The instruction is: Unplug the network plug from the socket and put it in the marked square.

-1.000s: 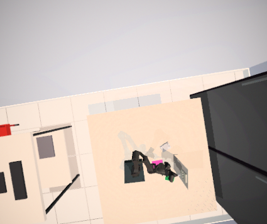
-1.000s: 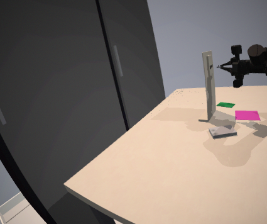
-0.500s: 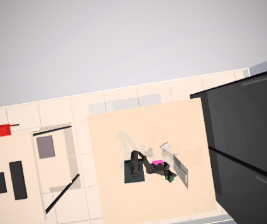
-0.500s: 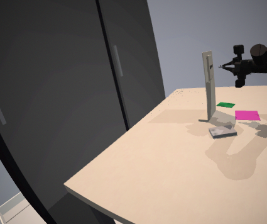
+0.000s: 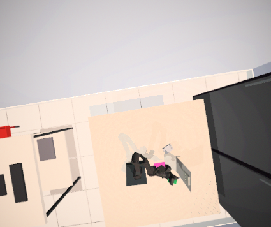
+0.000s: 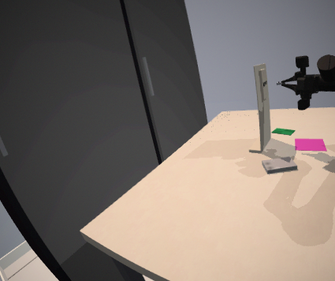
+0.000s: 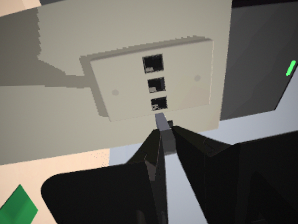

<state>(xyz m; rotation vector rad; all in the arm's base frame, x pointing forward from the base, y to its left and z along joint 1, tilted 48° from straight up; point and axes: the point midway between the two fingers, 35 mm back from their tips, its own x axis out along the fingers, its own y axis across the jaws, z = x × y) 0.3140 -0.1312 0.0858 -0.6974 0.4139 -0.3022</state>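
The magenta square lies 260 mm below my gripper tip, 110 mm behind it and 10 mm to the right of it. From my gripper tip the other things lie so: upright grey panel: 100 mm below, 80 mm ahead, 10 mm to the right; grey network plug: right at my gripper tip.
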